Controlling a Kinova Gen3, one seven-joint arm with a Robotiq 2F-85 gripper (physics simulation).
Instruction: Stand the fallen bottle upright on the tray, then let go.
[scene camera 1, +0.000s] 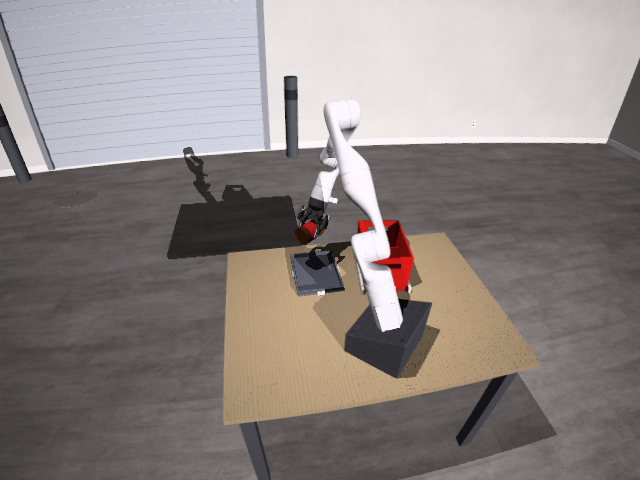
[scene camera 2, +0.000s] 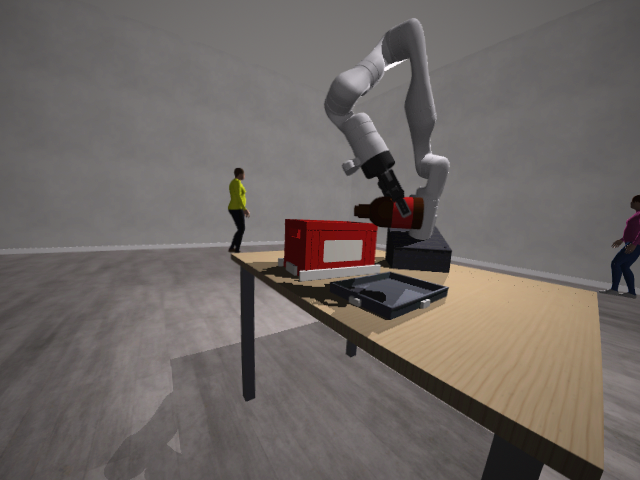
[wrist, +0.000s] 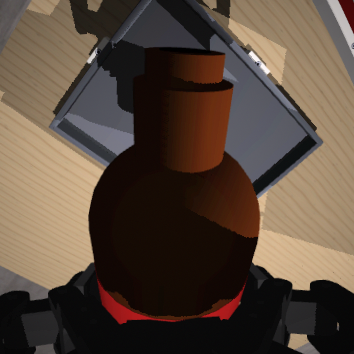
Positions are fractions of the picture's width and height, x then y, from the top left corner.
Observation:
In view: my gripper (scene camera 2: 0.63, 0.45) and a brown bottle (scene camera 2: 0.60, 0.44).
The brown bottle also shows in the wrist view (wrist: 0.49, 0.62). My gripper shows as well in scene camera 1 (scene camera 1: 0.48, 0.49) and in the wrist view (wrist: 0.48, 0.78).

